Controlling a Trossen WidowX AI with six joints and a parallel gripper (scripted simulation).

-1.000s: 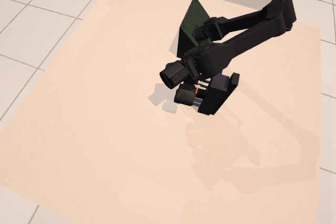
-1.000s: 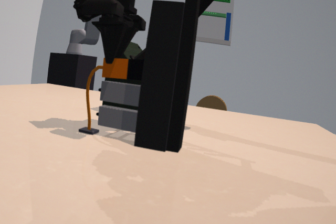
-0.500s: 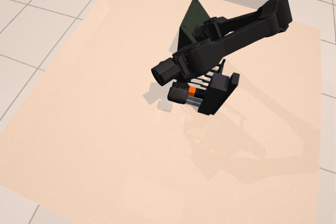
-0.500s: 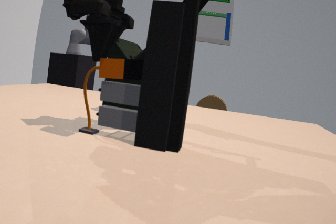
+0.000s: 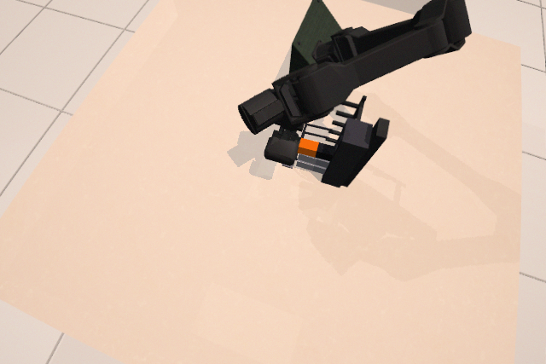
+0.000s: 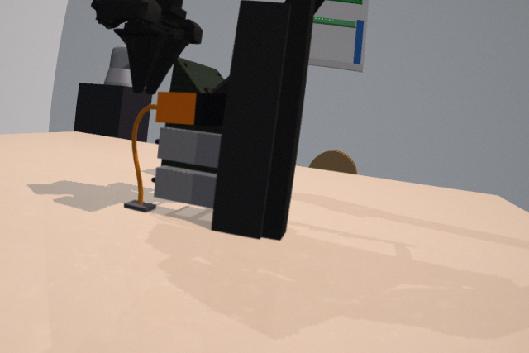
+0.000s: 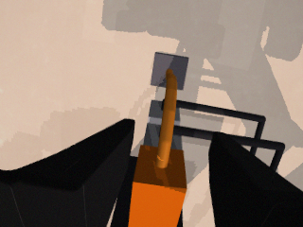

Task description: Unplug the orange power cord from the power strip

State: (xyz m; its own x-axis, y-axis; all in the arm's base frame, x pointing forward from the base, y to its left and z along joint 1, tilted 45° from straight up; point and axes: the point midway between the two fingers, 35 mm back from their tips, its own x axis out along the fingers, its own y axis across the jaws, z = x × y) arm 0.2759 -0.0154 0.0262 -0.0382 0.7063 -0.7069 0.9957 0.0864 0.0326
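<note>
Now: the orange plug 10 mm behind my gripper tip and 70 mm to the left of it. The rest, counted from my gripper tip: grey foot: 10 mm to the left, 130 mm below.
</note>
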